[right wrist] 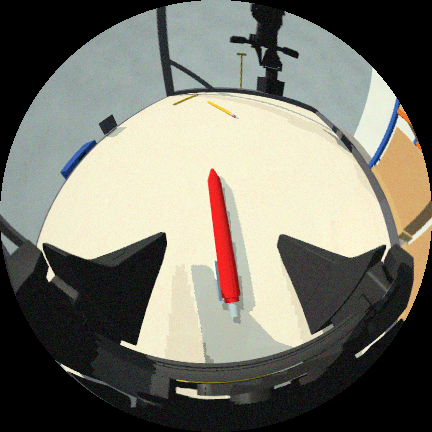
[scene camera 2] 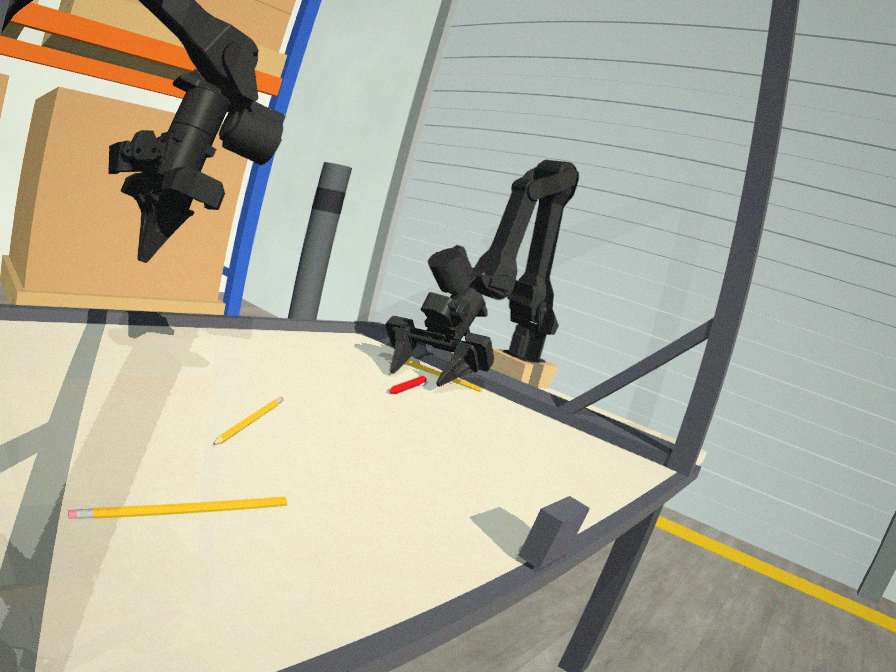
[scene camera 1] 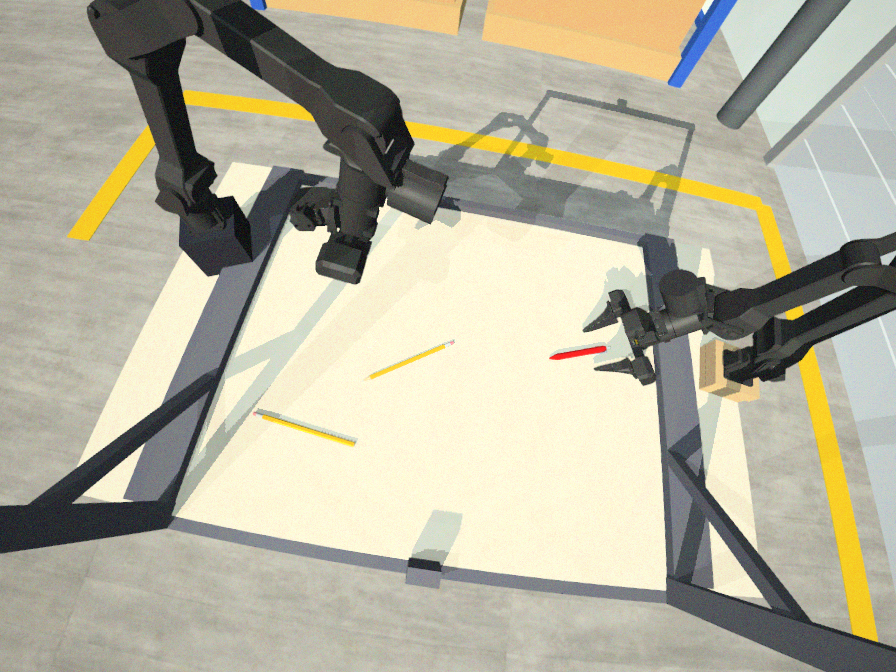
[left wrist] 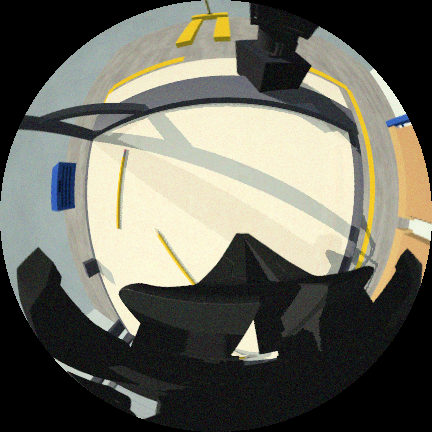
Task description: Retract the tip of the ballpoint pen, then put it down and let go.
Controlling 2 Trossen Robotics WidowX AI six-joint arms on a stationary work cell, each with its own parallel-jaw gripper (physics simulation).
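Places are measured from the left arm's base along level axes (x ahead, y left, z up), in metres.
Pixels of known places: left gripper, fingertip midpoint: (right wrist: 260, 65) (scene camera 2: 142, 261) (left wrist: 240, 238); right gripper, fingertip midpoint: (right wrist: 224, 240) (scene camera 2: 414, 378) (scene camera 1: 588, 350); left arm's base, link origin: (scene camera 1: 206, 219) (left wrist: 273, 48); right arm's base, link origin: (scene camera 2: 524, 357) (scene camera 1: 737, 368).
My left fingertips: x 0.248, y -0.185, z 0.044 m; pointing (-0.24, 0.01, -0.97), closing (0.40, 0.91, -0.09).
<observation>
Ahead of a thing's pixels: the offset from my left fingertips to its top centre. "*": to the spot under its first point.
The red ballpoint pen @(0.403 m ahead, 0.216 m right, 0.136 m down) (scene camera 1: 568, 354) (scene camera 2: 407, 384) (right wrist: 218, 215) lies flat on the table. In the right wrist view its red nose points away from the gripper and shows no metal tip; a pale push button sticks out at its near end, and a grey clip shows along one side. My right gripper (scene camera 1: 589, 349) (scene camera 2: 416, 378) (right wrist: 224, 240) is wide open low over the table, with a finger on either side of the pen and gaps to both. My left gripper (scene camera 2: 144, 258) (left wrist: 240, 238) is shut and empty, high above the table at the left of scene camera 2.
One yellow pencil @(0.064 m ahead, 0.146 m right, 0.141 m down) (scene camera 1: 408, 360) (scene camera 2: 249, 420) (left wrist: 175, 257) (right wrist: 221, 109) lies mid-table. Another yellow pencil @(0.145 m back, 0.223 m right, 0.143 m down) (scene camera 1: 307, 428) (scene camera 2: 188, 507) (left wrist: 119, 195) lies farther left. A third pencil @(* 0.520 m ahead, 0.283 m right, 0.146 m down) (scene camera 2: 468, 385) lies by the frame behind the right gripper. A dark block @(0.001 m ahead, 0.490 m right, 0.093 m down) (scene camera 1: 424, 571) (scene camera 2: 553, 531) stands at the table edge.
</observation>
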